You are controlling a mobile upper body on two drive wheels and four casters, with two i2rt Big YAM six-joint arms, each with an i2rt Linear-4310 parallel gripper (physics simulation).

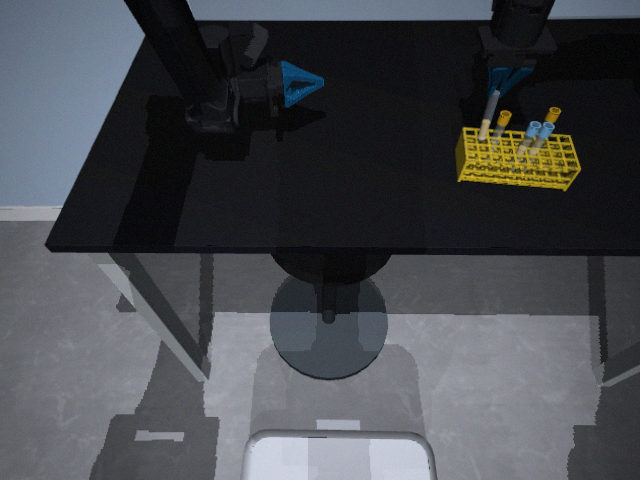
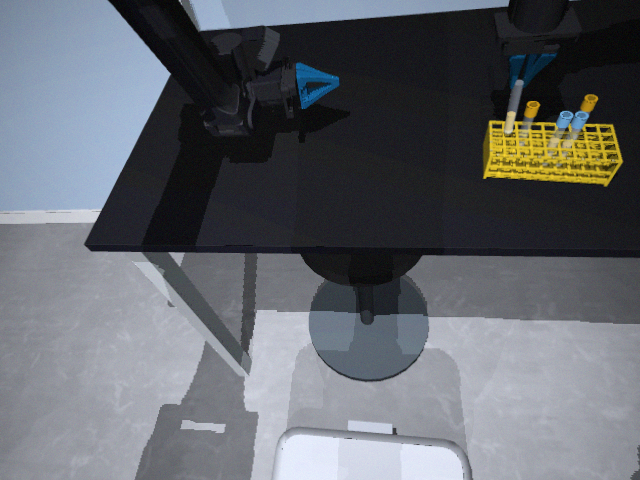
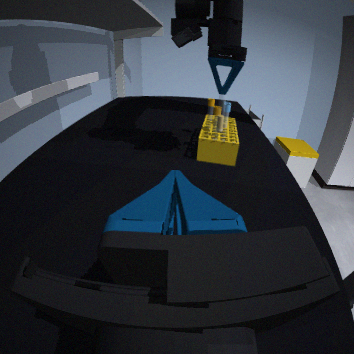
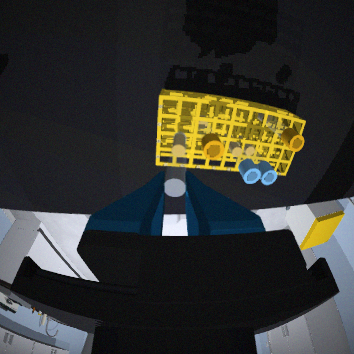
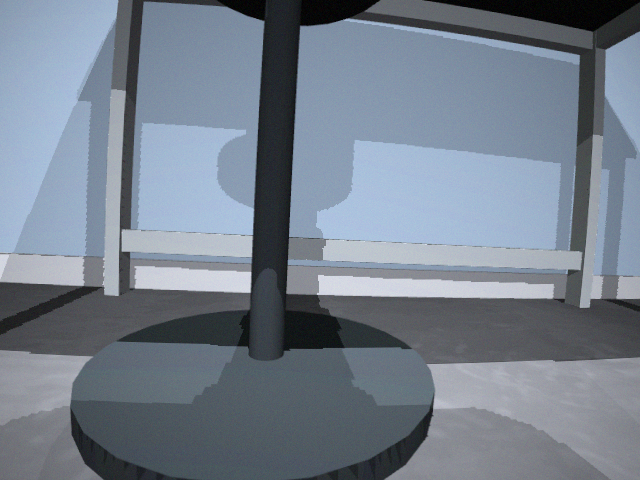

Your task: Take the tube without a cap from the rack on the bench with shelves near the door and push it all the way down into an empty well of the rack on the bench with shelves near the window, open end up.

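Observation:
My right gripper (image 1: 494,95) (image 2: 517,85) (image 3: 221,93) (image 4: 174,178) is shut on the clear, uncapped tube (image 1: 490,111) (image 2: 513,103) (image 4: 175,188) near its upper end. The tube hangs slightly tilted, its pale-filled, rounded lower end down, at a corner well of the yellow rack (image 1: 460,157) (image 2: 486,153) (image 3: 217,153). That end shows about level with the rack's top grid; how far it is in the well I cannot tell. Two orange-capped tubes (image 1: 505,117) (image 1: 554,114) and two blue-capped tubes (image 1: 534,129) (image 1: 546,129) stand in the rack. My left gripper (image 1: 322,81) (image 2: 337,81) (image 3: 174,177) is shut and empty, well to the left.
The black bench top (image 1: 310,196) (image 2: 336,196) carries the rack. A shelf (image 3: 75,14) runs above the bench's back edge. A dark stool (image 1: 328,356) (image 2: 368,356) (image 5: 271,155) stands at the bench's front. A yellow-topped white box (image 3: 297,147) (image 4: 322,230) stands beyond the bench.

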